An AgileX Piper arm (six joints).
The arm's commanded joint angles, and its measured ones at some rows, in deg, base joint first. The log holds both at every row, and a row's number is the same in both.
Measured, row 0:
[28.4 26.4 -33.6 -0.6 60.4 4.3]
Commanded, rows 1 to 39:
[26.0 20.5 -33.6 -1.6 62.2 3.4]
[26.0 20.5 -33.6 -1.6 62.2 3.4]
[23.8 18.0 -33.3 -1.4 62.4 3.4]
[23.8 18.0 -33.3 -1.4 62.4 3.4]
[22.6 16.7 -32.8 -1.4 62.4 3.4]
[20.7 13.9 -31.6 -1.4 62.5 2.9]
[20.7 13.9 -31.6 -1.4 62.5 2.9]
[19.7 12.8 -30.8 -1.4 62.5 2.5]
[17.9 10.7 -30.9 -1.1 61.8 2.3]
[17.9 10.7 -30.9 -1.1 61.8 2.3]
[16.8 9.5 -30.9 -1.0 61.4 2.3]
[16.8 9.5 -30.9 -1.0 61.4 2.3]
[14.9 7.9 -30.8 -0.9 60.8 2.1]
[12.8 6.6 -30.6 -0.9 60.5 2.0]
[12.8 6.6 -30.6 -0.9 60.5 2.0]
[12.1 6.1 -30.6 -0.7 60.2 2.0]
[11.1 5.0 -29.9 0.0 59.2 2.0]
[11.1 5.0 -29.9 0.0 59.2 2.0]
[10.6 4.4 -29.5 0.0 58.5 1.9]
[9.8 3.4 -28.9 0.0 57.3 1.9]
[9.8 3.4 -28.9 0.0 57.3 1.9]
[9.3 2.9 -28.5 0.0 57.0 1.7]
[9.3 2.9 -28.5 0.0 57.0 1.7]
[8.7 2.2 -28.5 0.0 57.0 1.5]
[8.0 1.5 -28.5 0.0 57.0 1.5]
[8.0 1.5 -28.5 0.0 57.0 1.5]
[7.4 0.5 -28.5 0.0 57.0 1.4]
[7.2 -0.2 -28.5 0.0 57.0 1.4]
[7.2 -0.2 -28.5 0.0 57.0 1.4]
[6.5 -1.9 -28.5 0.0 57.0 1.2]
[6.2 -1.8 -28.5 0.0 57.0 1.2]
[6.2 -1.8 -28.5 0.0 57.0 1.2]
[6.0 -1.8 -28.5 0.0 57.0 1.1]
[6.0 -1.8 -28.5 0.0 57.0 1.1]
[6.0 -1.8 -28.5 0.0 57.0 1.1]
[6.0 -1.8 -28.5 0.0 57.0 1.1]
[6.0 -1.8 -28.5 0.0 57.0 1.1]
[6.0 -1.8 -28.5 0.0 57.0 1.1]
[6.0 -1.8 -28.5 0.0 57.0 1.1]
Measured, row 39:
[6.4 -0.2 -28.6 0.0 57.5 1.7]
